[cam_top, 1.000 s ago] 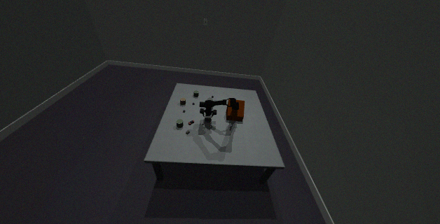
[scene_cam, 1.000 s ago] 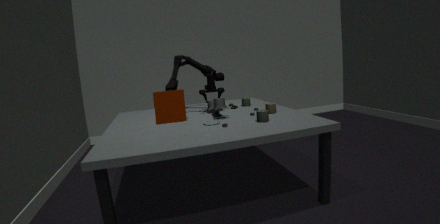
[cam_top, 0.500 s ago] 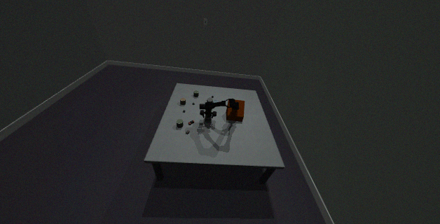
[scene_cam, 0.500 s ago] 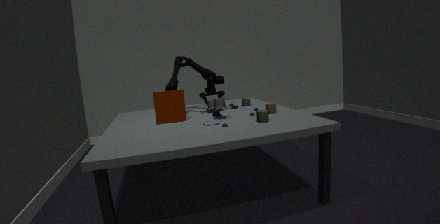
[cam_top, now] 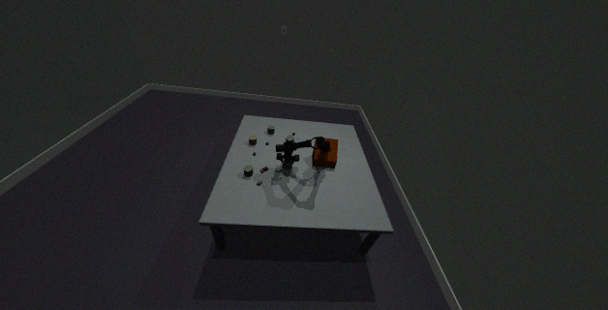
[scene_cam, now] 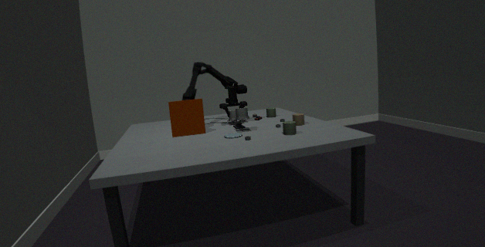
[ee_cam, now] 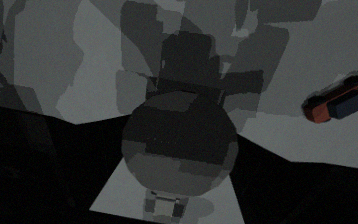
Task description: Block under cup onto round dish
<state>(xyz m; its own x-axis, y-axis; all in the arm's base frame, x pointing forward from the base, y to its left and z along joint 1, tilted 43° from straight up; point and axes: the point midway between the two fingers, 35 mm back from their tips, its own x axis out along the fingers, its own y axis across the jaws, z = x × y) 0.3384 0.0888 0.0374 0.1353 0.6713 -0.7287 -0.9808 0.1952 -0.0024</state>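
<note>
Right now my gripper tip is 14 cm to the left of the small balance, 2 cm past it and 1 cm above it. From my gripper tip the other things lie so: dark grey block (1 cm below); grey cup (2 cm to the left, 1 cm above); red toy car (19 cm ahead, 3 cm below, 2 cm to the left).
</note>
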